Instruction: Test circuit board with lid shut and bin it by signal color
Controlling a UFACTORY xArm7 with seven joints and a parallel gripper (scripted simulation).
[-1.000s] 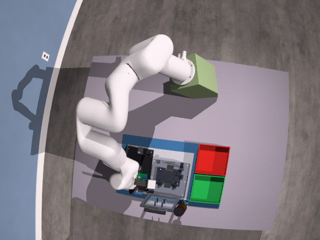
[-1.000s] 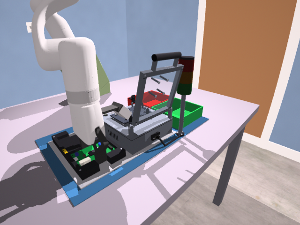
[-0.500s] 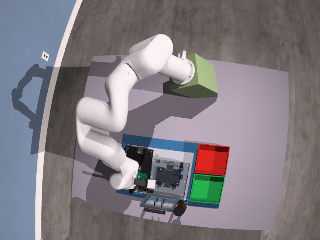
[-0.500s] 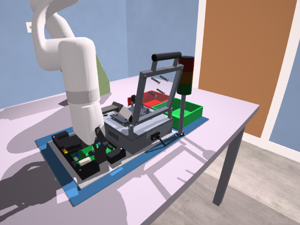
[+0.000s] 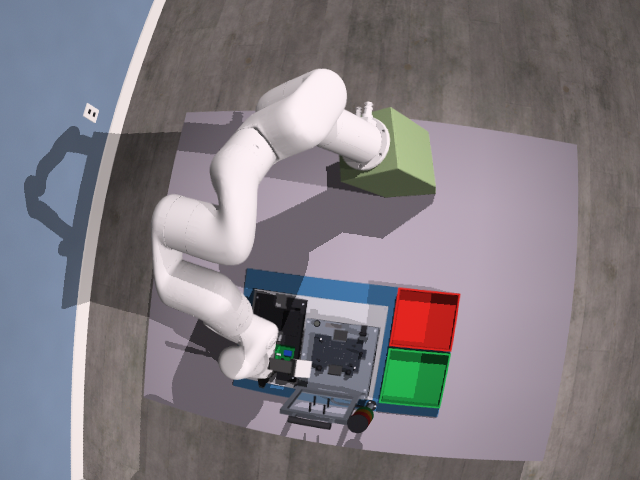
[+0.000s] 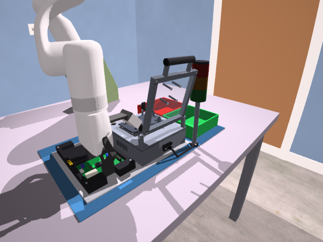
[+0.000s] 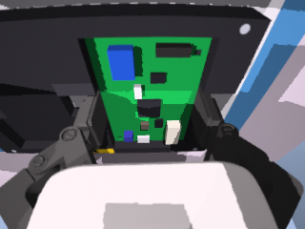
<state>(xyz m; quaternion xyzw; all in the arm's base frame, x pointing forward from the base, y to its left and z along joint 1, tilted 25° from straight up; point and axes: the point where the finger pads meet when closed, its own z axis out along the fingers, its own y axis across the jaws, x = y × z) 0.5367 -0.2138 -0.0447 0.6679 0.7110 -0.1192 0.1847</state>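
The green circuit board lies right at my hand. From my hand the other things lie so: clear lid: 170 mm to the left, 160 mm above, 80 mm ahead; green bin: 370 mm to the left, 10 mm below, 10 mm behind; plate: 170 mm to the left, 50 mm above, 40 mm behind.
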